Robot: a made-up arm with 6 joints.
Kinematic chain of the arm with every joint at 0, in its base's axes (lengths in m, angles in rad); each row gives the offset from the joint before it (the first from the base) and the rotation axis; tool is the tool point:
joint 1: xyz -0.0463 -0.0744 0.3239 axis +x
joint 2: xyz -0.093 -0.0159 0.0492 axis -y
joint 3: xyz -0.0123 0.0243 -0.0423 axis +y
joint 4: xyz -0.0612 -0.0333 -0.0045 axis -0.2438 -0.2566 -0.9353
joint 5: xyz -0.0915 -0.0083 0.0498 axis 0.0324 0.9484 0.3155
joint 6: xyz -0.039 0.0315 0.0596 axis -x
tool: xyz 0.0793 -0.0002 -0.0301
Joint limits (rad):
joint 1: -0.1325..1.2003
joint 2: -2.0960..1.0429
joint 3: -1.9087..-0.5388
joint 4: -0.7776..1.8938
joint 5: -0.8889..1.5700
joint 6: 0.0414..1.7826
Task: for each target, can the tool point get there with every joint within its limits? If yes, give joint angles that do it. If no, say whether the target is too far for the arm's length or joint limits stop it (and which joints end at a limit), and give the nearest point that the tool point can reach.
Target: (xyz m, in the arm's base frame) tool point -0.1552 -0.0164 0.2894
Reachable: yes | joints 0.2598 0.2376 -1.6507 1.5865 0.3988 0.3302
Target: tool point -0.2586 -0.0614 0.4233
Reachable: yes | joints 0.1624 -1.2655 -0.8559 0.7201 1.1970 0.6403
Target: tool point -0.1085 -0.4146 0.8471
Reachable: no: too far | nearest point -0.1458 -0.2344 0.5699 | short by 0.333 m
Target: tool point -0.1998 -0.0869 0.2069
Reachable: yes | joints 0.2613 0.7852 -0.8849 -0.4046 -0.3685 0.1937
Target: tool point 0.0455 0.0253 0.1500
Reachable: no: joint limits stop it (at a limit: joint 3, joint 5, joint 6) | nearest point 0.0152 0.0046 0.1860 | short by 0.051 m
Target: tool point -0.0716 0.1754 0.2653
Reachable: no: joint limits stop it (at a limit: joint 1, joint 5, joint 6) | nearest point -0.0843 0.1173 0.2724 | short by 0.060 m
